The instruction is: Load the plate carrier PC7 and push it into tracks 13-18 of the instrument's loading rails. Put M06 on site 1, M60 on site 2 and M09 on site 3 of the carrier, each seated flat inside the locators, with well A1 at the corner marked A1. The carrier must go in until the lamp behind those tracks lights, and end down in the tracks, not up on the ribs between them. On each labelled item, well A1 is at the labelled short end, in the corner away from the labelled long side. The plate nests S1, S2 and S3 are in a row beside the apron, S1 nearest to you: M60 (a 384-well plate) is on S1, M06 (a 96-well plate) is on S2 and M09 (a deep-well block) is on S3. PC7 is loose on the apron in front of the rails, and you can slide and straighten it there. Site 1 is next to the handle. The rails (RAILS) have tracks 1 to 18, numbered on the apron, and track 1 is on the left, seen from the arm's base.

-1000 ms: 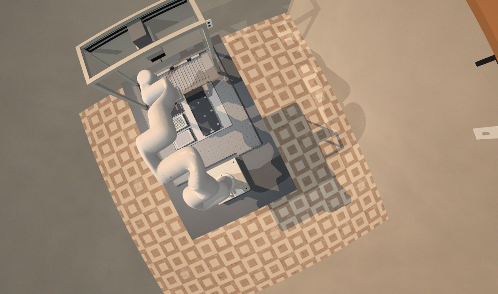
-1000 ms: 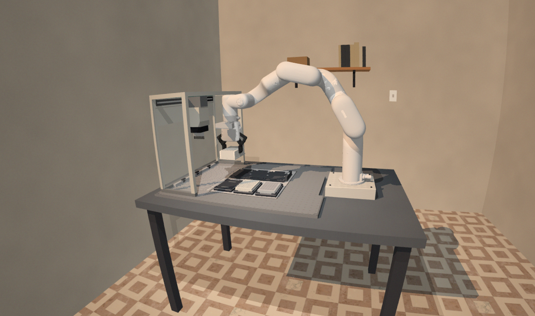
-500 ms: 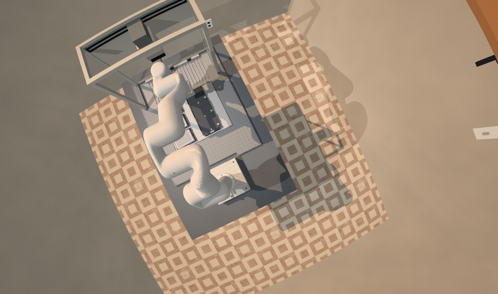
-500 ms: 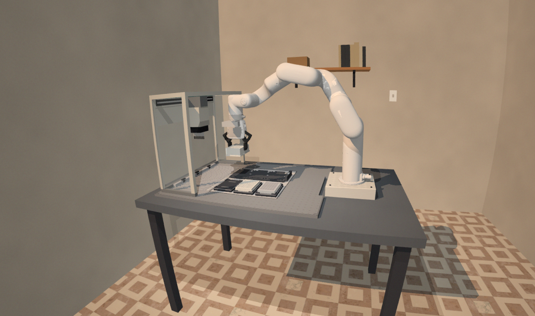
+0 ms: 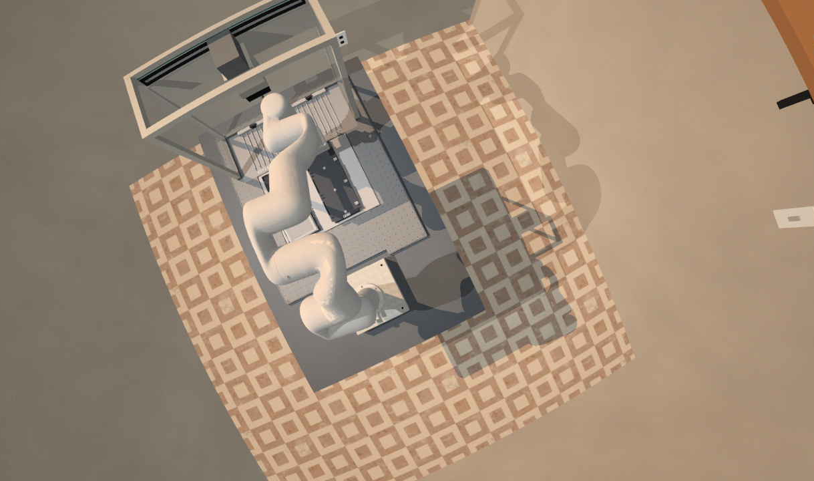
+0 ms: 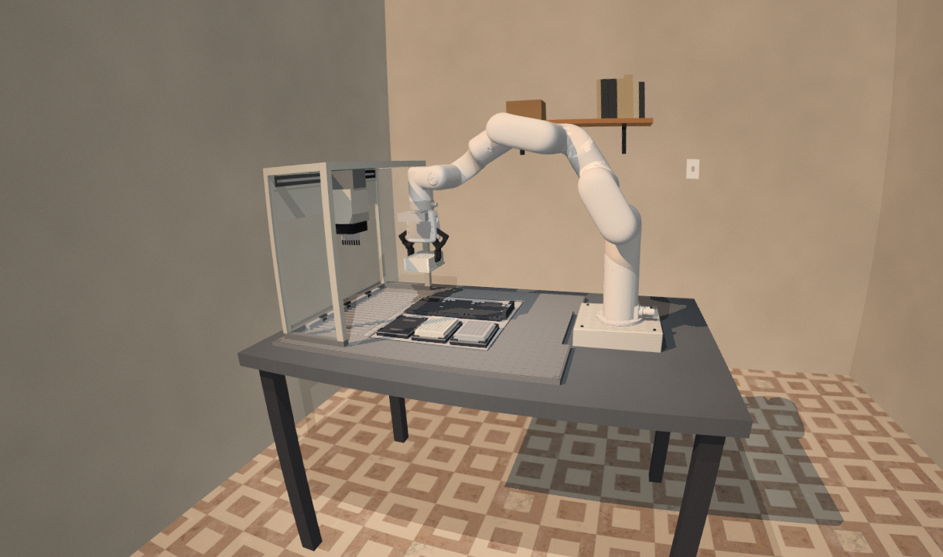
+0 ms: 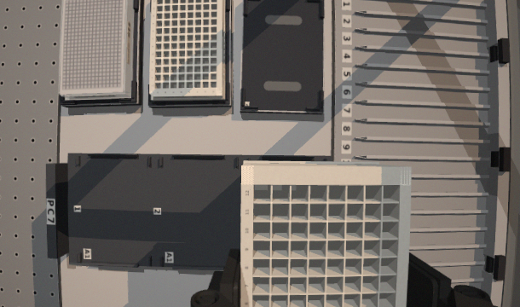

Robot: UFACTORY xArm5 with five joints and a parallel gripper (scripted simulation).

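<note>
The plate carrier PC7 lies 110 mm behind my hand, 10 mm to the right of it and 150 mm below it. Also, from my hand: white plate: 130 mm behind, 180 mm to the left, 150 mm below; then deep-well block M09: 10 mm below; then plate nest S3: 20 mm behind, 190 mm to the left, 160 mm below.
</note>
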